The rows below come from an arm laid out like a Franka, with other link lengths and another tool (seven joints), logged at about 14 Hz.
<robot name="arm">
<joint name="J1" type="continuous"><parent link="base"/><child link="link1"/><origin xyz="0 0 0.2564"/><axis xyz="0 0 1"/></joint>
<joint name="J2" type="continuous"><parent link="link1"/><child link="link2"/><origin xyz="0 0 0"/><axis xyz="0 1 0"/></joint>
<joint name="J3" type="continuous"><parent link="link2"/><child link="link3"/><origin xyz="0 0 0.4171"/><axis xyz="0 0 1"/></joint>
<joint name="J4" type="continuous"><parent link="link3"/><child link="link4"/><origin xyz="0.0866 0 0"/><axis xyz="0 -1 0"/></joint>
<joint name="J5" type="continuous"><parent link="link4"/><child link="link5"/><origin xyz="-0.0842 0 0.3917"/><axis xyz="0 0 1"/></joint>
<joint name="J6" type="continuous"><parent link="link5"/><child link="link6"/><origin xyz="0 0 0"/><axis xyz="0 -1 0"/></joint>
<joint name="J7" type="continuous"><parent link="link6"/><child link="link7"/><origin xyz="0.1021 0 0"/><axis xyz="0 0 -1"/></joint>
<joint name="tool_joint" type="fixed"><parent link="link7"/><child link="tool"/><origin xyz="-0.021 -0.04 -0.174" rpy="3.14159 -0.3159 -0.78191"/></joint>
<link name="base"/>
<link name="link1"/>
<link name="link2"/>
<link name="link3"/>
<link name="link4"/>
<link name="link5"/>
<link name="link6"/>
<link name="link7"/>
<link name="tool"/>
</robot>
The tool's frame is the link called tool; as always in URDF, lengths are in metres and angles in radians. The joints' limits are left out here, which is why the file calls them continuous.
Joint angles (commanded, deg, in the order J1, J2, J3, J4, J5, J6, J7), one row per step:
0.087 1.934 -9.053 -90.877 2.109 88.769 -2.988
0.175 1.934 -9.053 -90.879 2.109 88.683 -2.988
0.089 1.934 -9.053 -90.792 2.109 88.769 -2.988
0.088 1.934 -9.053 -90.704 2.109 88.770 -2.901
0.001 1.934 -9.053 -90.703 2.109 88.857 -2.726
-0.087 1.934 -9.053 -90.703 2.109 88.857 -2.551
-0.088 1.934 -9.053 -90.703 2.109 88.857 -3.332
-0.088 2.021 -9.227 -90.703 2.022 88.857 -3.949
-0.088 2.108 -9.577 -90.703 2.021 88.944 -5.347
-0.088 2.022 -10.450 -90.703 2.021 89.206 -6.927
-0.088 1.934 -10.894 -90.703 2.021 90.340 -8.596
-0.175 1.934 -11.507 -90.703 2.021 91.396 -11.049
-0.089 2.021 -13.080 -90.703 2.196 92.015 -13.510
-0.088 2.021 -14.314 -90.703 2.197 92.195 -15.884
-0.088 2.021 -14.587 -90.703 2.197 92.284 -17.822
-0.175 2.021 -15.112 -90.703 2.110 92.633 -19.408
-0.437 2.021 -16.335 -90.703 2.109 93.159 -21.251
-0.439 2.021 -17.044 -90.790 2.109 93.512 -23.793
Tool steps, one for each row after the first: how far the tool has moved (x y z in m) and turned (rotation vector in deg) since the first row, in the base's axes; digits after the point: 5 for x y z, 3 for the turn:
-0.00008 0.00090 -0.00012 0.014 0.087 0.091
0.00017 0.00000 0.00069 -0.013 -0.084 0.002
0.00029 0.00000 0.00141 -0.033 -0.168 -0.085
0.00026 -0.00081 0.00154 -0.057 -0.248 -0.349
-0.00004 -0.00159 0.00155 -0.068 -0.240 -0.612
0.00047 -0.00194 0.00151 -0.020 -0.273 0.166
0.00091 -0.00412 0.00069 -0.073 -0.197 0.612
0.00179 -0.00810 -0.00009 -0.014 -0.253 1.654
0.00117 -0.01720 0.00107 -0.005 -0.659 2.350
0.00420 -0.02282 0.00343 -0.180 -1.920 3.540
0.00726 -0.03118 0.00493 -0.356 -3.036 5.262
0.00725 -0.04630 0.00501 -0.354 -3.673 6.208
0.00572 -0.05911 0.00539 -0.412 -3.922 7.344
0.00650 -0.06246 0.00555 -0.397 -4.071 9.006
0.00660 -0.06941 0.00623 -0.590 -4.418 9.980
0.00434 -0.08473 0.00727 -0.836 -4.951 10.329
0.00444 -0.09258 0.00724 -0.936 -5.262 12.153

